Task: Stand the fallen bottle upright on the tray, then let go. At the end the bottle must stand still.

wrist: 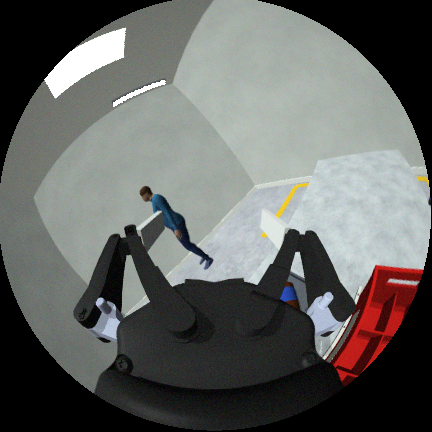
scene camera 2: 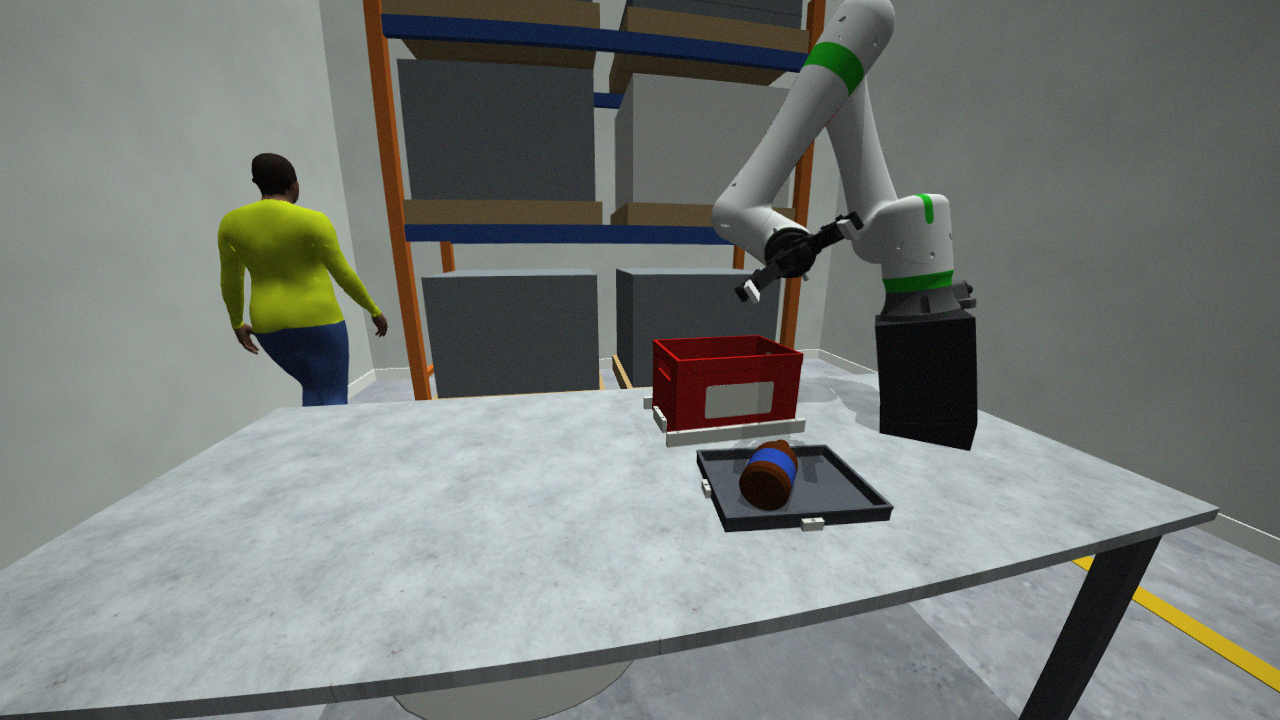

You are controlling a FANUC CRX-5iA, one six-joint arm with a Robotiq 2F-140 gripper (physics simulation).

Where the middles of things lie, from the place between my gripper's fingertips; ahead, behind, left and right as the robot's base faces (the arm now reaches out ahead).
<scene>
The brown bottle (scene camera 2: pixel 766 483) is 320 mm below my hand, 20 mm to the right of it and 10 mm behind it. Also, from my hand: red crate (scene camera 2: pixel 708 382): 300 mm to the right, 270 mm below, 70 mm behind; dark tray (scene camera 2: pixel 826 487): 350 mm below, 30 mm behind, 20 mm to the right.
</scene>
